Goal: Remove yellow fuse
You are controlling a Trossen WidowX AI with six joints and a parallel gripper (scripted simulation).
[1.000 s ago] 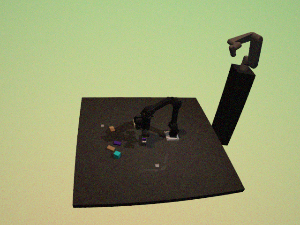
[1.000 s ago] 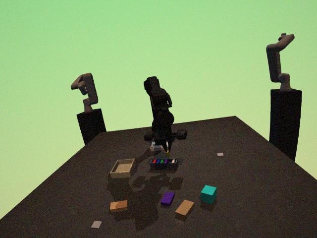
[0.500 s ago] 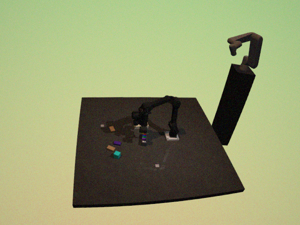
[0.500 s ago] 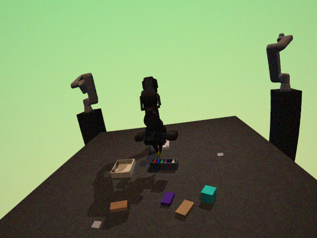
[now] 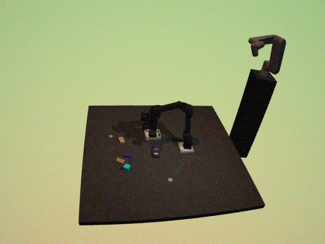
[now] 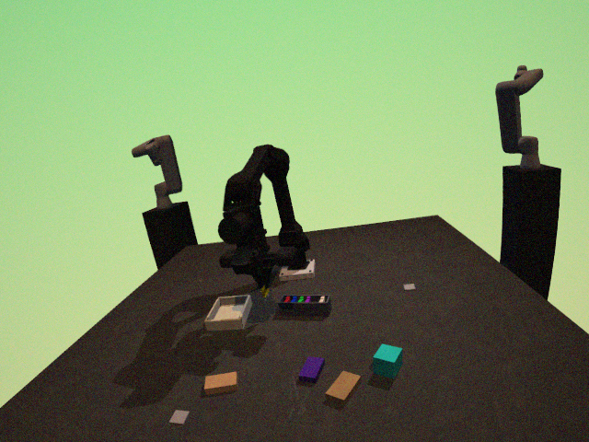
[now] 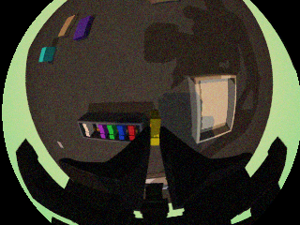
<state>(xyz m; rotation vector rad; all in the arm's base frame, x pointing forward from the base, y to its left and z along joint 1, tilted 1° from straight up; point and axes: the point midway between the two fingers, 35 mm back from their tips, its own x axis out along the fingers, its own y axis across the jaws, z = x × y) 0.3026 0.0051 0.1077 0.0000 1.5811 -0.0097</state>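
Right now my gripper tip is 13 cm to the left of the beige tray and 9 cm above it. Round my gripper tip: purple block 18 cm ahead, 15 cm to the left, 9 cm below; then teal cube 30 cm to the left, 17 cm ahead, 7 cm below; then yellow fuse 1 cm below.
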